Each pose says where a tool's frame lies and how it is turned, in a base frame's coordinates. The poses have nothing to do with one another.
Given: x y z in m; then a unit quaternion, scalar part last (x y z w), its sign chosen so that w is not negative.
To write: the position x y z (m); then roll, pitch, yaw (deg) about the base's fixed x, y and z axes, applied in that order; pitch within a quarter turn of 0, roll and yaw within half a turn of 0. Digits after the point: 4 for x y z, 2 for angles.
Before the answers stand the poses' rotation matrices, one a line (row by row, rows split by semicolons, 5 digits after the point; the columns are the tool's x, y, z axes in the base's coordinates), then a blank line. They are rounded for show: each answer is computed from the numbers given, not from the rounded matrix.
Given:
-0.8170 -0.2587 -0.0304 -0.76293 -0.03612 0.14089 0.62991
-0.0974 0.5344 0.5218 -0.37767 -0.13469 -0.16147 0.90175
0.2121 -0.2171 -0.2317 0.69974 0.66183 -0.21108 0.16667
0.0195 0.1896 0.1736 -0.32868 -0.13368 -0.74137 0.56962
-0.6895 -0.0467 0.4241 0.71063 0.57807 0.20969 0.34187
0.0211 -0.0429 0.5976 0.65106 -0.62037 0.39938 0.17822
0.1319 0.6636 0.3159 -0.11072 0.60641 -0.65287 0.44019
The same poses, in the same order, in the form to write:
0.95769 -0.12238 -0.26048; 0.23261 -0.20382 0.95097; -0.16947 -0.97133 -0.16673
0.91157 0.39295 -0.12095; -0.18947 0.66259 0.72462; 0.36488 -0.63763 0.67845
0.03484 0.99659 -0.07479; 0.85587 -0.06839 -0.51266; -0.51602 -0.04615 -0.85533
-0.13500 0.93248 0.33505; -0.75672 -0.31532 0.57266; 0.63964 -0.17623 0.74820
0.24373 0.67821 0.69327; 0.96496 -0.09792 -0.24345; -0.09723 0.72831 -0.67831
-0.08872 -0.95015 0.29891; -0.66544 -0.16676 -0.72759; 0.74116 -0.26346 -0.61747
-0.58795 0.44049 0.67844; -0.70906 0.12300 -0.69434; -0.38930 -0.88929 0.24001

-0.8170 -0.2587 -0.0304 -99.74 9.76 13.65
-0.0974 0.5344 0.5218 -43.22 -21.40 -11.74
0.2121 -0.2171 -0.2317 -176.91 31.07 87.67
0.0195 0.1896 0.1736 -13.25 -39.77 -100.12
-0.6895 -0.0467 0.4241 132.96 5.58 75.82
0.0211 -0.0429 0.5976 -156.89 -47.83 -97.59
0.1319 0.6636 0.3159 -74.90 22.91 -129.67

